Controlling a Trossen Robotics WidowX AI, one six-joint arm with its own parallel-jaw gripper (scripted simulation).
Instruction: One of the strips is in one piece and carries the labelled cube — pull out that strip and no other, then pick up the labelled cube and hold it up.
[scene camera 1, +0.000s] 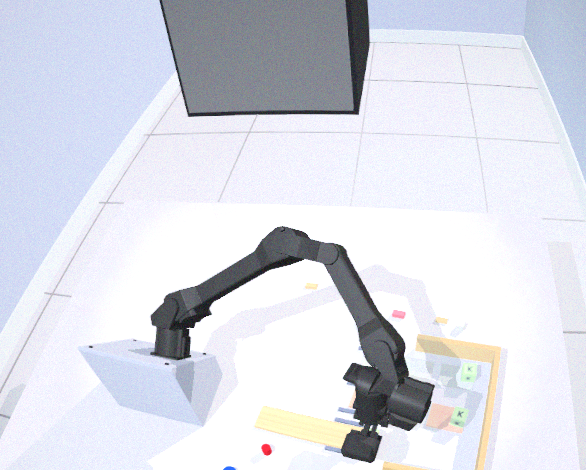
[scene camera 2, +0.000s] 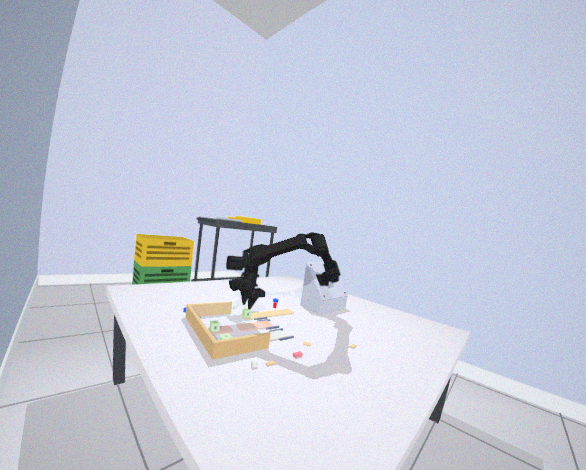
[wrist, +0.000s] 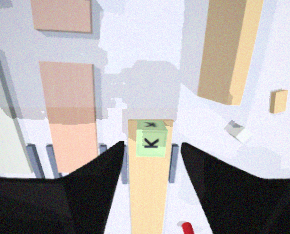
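Observation:
Looking through scene camera 1, I find my gripper (scene camera 1: 371, 433). My gripper is visible in scene camera 2 (scene camera 2: 246, 307) too, and the wrist view (wrist: 153, 146) also shows my gripper.

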